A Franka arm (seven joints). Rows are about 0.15 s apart.
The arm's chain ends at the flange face. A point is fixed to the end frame.
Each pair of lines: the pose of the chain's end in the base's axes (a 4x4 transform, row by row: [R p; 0 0 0 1], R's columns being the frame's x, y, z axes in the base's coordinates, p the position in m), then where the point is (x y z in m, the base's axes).
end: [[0.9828 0.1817 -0.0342 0.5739], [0.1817 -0.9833 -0.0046 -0.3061], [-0.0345 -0.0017 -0.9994 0.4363], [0 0 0 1]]
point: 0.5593 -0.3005 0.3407
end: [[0.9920 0.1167 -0.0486 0.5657], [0.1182 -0.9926 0.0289 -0.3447], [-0.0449 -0.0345 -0.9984 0.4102], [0 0 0 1]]
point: 0.5502 -0.3352 0.3151
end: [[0.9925 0.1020 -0.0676 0.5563], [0.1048 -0.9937 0.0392 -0.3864], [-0.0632 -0.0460 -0.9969 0.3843], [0 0 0 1]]
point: 0.5391 -0.3757 0.2896
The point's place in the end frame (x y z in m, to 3 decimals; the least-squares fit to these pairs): -0.010 -0.008 0.096
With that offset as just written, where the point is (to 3 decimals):
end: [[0.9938 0.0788 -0.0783 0.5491], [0.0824 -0.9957 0.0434 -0.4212], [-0.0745 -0.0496 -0.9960 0.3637], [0 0 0 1]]
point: 0.531 -0.410 0.269
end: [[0.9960 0.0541 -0.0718 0.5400], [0.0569 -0.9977 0.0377 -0.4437], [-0.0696 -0.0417 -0.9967 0.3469], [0 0 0 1]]
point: 0.523 -0.433 0.252
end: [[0.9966 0.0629 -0.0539 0.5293], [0.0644 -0.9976 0.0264 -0.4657], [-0.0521 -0.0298 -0.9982 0.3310], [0 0 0 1]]
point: 0.514 -0.456 0.236
